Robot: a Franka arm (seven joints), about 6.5 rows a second.
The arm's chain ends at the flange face. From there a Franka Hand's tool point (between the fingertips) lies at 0.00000 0.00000 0.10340 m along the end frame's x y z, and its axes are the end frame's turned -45 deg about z.
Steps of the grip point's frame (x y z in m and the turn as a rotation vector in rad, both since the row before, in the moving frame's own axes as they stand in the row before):
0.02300 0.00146 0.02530 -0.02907 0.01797 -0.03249
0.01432 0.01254 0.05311 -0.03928 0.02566 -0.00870
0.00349 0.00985 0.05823 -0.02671 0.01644 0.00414
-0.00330 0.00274 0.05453 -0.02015 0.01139 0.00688
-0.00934 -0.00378 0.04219 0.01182 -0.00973 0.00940
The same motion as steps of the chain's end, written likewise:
0.01384 -0.01599 0.02536 -0.00785 0.03326 -0.03249
0.01424 -0.00223 0.05322 -0.00963 0.04592 -0.00870
0.00628 0.00374 0.05828 -0.00726 0.03051 0.00414
-0.00270 0.00362 0.05456 -0.00619 0.02230 0.00688
-0.00770 0.00409 0.04220 0.00148 -0.01524 0.00940

